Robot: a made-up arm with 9 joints.
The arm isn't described. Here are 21 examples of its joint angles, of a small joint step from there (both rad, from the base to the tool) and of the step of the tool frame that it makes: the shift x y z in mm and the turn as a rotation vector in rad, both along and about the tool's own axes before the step.
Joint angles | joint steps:
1: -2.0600 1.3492 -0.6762 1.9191 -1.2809 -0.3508 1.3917 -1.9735 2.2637 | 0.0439 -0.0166 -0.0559 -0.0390 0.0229 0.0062 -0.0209 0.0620 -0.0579
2: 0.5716 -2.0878 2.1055 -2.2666 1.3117 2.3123 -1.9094 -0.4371 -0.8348 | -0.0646 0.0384 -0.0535 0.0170 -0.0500 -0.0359 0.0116 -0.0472 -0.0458
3: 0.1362 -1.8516 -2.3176 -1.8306 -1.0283 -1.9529 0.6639 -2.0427 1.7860 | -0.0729 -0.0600 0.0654 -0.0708 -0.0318 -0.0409 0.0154 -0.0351 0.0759
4: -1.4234 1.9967 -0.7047 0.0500 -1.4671 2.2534 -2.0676 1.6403 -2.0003 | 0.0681 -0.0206 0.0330 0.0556 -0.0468 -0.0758 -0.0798 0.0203 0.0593
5: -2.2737 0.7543 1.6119 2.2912 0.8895 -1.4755 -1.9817 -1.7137 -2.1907 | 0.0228 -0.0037 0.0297 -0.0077 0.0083 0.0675 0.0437 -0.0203 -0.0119
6: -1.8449 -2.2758 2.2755 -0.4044 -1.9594 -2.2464 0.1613 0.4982 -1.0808 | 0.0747 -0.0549 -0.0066 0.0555 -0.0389 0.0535 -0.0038 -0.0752 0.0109
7: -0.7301 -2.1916 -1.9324 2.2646 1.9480 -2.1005 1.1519 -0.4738 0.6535 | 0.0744 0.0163 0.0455 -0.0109 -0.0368 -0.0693 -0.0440 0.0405 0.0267
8: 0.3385 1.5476 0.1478 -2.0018 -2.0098 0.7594 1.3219 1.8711 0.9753 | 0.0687 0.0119 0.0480 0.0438 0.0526 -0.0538 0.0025 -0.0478 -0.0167
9: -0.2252 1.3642 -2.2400 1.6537 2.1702 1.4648 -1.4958 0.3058 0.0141 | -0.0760 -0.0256 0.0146 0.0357 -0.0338 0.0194 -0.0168 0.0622 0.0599
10: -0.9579 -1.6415 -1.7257 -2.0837 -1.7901 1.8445 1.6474 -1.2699 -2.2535 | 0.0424 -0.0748 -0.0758 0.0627 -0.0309 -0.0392 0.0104 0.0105 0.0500
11: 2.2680 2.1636 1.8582 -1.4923 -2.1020 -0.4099 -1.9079 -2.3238 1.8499 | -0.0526 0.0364 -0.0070 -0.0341 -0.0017 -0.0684 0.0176 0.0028 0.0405
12: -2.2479 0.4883 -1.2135 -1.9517 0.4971 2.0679 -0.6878 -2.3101 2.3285 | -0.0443 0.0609 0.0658 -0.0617 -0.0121 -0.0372 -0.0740 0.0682 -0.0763
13: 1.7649 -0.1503 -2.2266 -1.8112 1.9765 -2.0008 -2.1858 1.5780 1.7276 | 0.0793 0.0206 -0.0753 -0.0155 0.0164 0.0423 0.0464 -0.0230 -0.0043
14: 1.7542 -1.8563 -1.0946 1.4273 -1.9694 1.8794 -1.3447 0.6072 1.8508 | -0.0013 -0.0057 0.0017 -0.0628 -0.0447 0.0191 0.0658 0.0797 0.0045
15: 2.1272 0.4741 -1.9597 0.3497 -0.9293 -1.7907 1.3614 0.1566 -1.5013 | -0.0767 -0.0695 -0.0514 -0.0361 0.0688 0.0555 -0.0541 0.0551 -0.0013
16: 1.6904 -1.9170 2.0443 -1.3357 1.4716 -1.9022 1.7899 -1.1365 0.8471 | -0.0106 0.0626 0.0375 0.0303 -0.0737 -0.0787 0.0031 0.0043 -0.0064
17: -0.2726 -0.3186 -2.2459 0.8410 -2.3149 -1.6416 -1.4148 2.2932 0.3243 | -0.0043 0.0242 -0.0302 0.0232 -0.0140 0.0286 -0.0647 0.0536 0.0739
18: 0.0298 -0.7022 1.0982 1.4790 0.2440 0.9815 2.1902 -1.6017 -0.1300 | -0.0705 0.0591 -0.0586 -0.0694 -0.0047 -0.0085 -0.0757 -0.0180 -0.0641
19: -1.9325 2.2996 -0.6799 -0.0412 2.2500 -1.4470 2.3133 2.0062 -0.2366 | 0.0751 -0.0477 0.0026 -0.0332 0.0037 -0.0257 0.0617 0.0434 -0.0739
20: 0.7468 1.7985 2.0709 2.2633 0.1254 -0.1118 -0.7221 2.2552 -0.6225 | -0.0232 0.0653 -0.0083 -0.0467 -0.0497 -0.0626 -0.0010 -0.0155 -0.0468
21: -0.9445 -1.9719 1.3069 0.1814 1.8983 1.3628 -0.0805 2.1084 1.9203 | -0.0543 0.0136 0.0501 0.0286 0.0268 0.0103 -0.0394 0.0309 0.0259
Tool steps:
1: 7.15 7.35 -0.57 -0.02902 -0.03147 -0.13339
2: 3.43 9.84 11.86 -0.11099 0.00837 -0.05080
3: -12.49 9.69 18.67 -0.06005 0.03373 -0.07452
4: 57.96 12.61 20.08 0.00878 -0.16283 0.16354
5: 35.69 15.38 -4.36 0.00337 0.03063 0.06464
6: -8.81 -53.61 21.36 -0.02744 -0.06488 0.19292
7: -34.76 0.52 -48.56 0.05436 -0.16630 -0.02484
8: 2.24 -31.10 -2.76 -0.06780 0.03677 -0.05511
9: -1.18 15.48 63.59 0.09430 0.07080 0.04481
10: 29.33 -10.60 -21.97 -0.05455 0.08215 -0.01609
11: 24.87 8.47 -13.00 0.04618 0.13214 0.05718
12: -2.77 14.96 23.21 0.00529 -0.07991 -0.05915
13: 70.93 -15.28 -6.71 -0.02822 -0.00201 -0.17562
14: 0.84 14.54 29.95 0.10379 -0.09333 -0.03612
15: -41.91 24.95 -56.17 -0.05060 -0.13589 0.06740
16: -12.58 40.04 -25.76 -0.03440 -0.07175 -0.09054
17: -6.26 -34.78 13.86 0.14856 0.01982 0.12866
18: 19.84 56.45 20.89 -0.08739 0.09369 -0.13918
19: 54.97 50.24 -44.35 0.09772 -0.07455 -0.17678
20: 1.33 48.26 32.50 -0.09327 0.01674 -0.10851
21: -2.86 15.59 1.63 0.09993 -0.11834 0.05588
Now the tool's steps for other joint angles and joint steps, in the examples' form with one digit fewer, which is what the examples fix.
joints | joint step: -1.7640 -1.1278 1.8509 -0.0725 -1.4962 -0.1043 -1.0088 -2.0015 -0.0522 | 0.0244 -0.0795 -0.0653 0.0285 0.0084 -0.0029 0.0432 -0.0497 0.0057
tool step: 4.4 -42.9 -26.3 0.0150 -0.1131 0.1253
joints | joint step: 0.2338 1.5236 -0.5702 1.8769 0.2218 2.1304 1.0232 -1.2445 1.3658 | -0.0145 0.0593 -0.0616 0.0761 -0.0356 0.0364 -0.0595 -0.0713 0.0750
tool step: 23.1 -65.2 -17.4 0.0637 0.0503 0.1236
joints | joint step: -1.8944 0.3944 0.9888 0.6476 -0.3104 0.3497 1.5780 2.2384 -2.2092 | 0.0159 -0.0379 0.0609 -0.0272 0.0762 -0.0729 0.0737 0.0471 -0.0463
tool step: -35.6 -29.4 42.6 -0.1534 0.0339 -0.1258
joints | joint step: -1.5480 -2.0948 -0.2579 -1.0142 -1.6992 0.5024 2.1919 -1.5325 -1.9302 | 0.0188 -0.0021 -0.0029 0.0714 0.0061 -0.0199 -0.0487 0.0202 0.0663
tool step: -0.7 -2.3 -10.9 0.0504 0.0061 0.0776
